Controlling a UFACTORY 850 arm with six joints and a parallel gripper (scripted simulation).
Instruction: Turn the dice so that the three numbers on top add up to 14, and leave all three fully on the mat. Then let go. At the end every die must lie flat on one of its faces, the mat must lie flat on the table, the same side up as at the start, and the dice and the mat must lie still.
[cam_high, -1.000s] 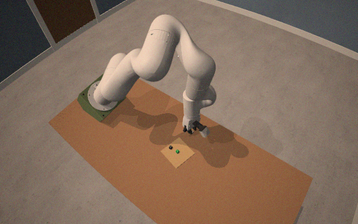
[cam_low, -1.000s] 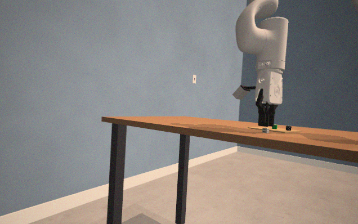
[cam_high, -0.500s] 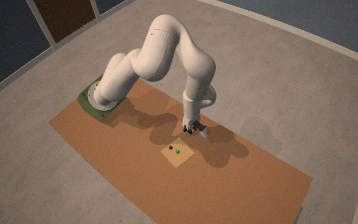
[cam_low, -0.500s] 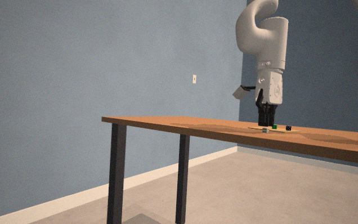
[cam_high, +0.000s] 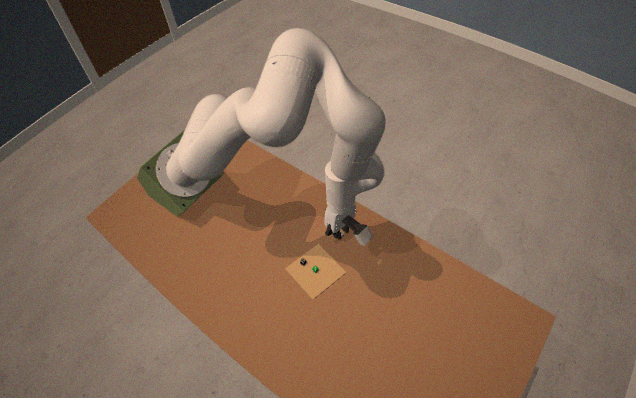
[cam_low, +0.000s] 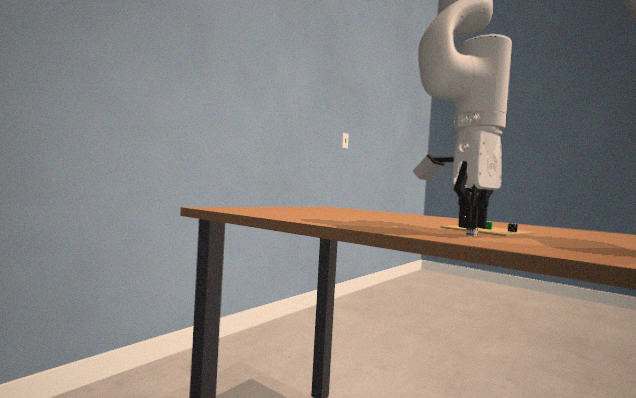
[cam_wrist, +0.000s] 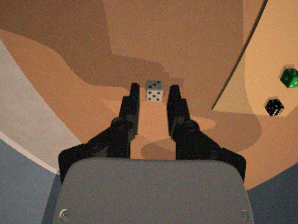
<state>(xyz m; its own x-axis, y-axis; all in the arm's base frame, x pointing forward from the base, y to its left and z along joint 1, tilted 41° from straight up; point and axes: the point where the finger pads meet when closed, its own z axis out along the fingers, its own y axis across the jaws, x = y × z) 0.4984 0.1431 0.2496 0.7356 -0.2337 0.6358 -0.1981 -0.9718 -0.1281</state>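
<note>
The white die is 30 mm below my hand. Round my hand: black die: 150 mm to the right, 50 mm behind, 20 mm below; green die: 150 mm to the right, 20 mm below; mat: 150 mm to the right, 30 mm below.
</note>
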